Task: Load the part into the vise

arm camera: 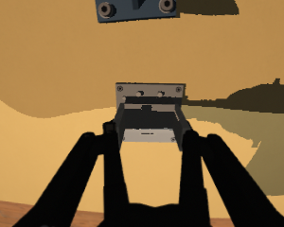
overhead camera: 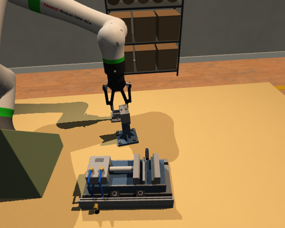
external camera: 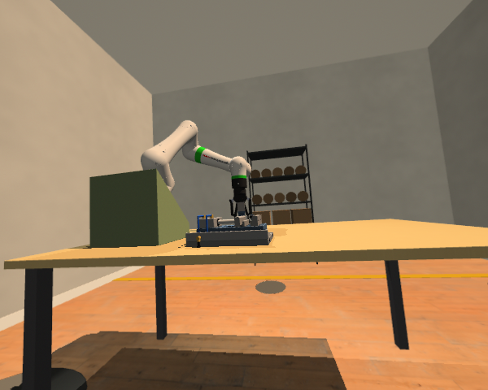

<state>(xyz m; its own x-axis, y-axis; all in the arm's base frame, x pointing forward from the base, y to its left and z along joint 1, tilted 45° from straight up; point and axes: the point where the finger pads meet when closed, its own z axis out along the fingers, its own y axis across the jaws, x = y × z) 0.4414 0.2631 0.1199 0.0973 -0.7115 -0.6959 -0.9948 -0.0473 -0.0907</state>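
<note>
The infeed plate lies 10 mm to the left of my hand and 40 mm below it. Also, from my hand: V-block post (40 mm ahead, 160 mm to the right, 10 mm above); then work stop (120 mm ahead, 350 mm to the right, 40 mm above); then part (30 mm below).
</note>
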